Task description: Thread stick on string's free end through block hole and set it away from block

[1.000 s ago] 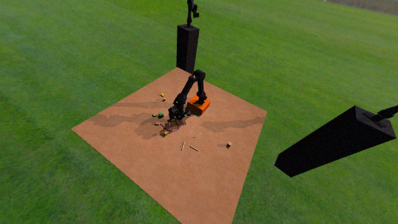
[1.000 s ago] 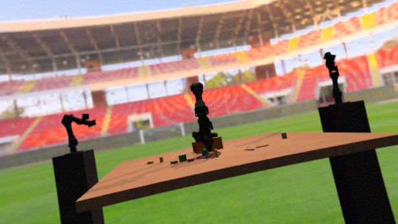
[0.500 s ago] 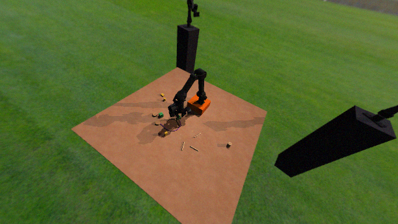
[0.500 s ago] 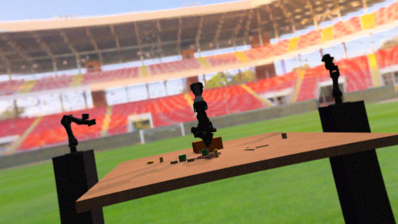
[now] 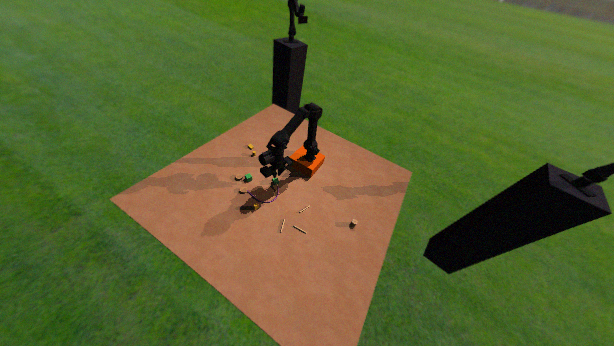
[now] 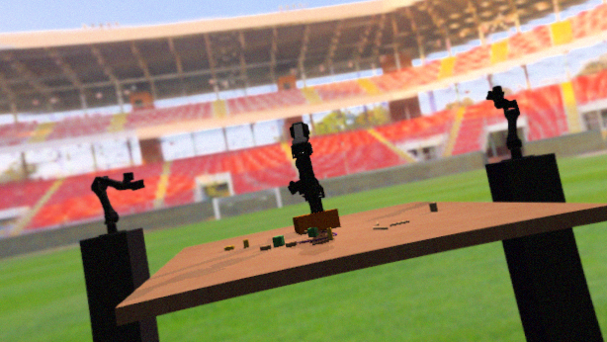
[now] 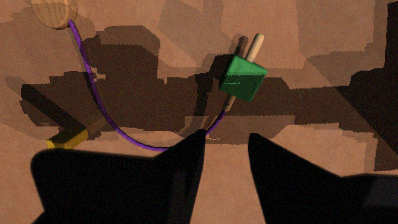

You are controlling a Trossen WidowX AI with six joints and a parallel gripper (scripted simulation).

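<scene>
The thin wooden stick is 10 mm behind my gripper tip, 10 mm to the right of it and 80 mm below it. From my gripper tip the other things lie so: green cube: 80 mm ahead, 150 mm to the right, 80 mm below; yellow piece: 180 mm ahead, 40 mm to the left, 70 mm below; round wooden button: 160 mm ahead, 100 mm to the right, 90 mm below.
</scene>
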